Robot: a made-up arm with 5 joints. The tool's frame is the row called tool.
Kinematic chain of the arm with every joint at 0, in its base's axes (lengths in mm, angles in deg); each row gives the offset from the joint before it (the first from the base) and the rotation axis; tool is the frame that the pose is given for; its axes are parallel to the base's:
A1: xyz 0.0 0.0 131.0 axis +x
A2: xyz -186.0 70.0 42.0 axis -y
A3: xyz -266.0 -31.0 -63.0 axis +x
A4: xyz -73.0 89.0 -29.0 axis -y
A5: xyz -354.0 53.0 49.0 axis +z
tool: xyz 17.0 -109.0 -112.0
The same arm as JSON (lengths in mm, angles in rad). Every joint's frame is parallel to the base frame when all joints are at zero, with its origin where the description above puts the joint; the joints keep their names.
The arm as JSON. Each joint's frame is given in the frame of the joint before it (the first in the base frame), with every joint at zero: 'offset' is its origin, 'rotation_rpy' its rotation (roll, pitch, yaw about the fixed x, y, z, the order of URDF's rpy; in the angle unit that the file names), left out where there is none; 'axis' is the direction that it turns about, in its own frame. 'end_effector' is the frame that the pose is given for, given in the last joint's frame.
{"length_unit": "mm", "angle_unit": "rad", "chain": [{"id": "A1", "offset": [0.0, 0.0, 131.0], "axis": [1.0, 0.0, 0.0]}, {"id": "A2", "offset": [-186.0, 70.0, 42.0], "axis": [0.0, -1.0, 0.0]}, {"id": "A3", "offset": [-266.0, -31.0, -63.0], "axis": [1.0, 0.0, 0.0]}, {"id": "A4", "offset": [-73.0, 89.0, -29.0], "axis": [0.0, -1.0, 0.0]}, {"id": "A5", "offset": [-354.0, 53.0, 49.0], "axis": [0.0, 0.0, 1.0]}], "end_effector": {"offset": [17.0, -109.0, -112.0]}}
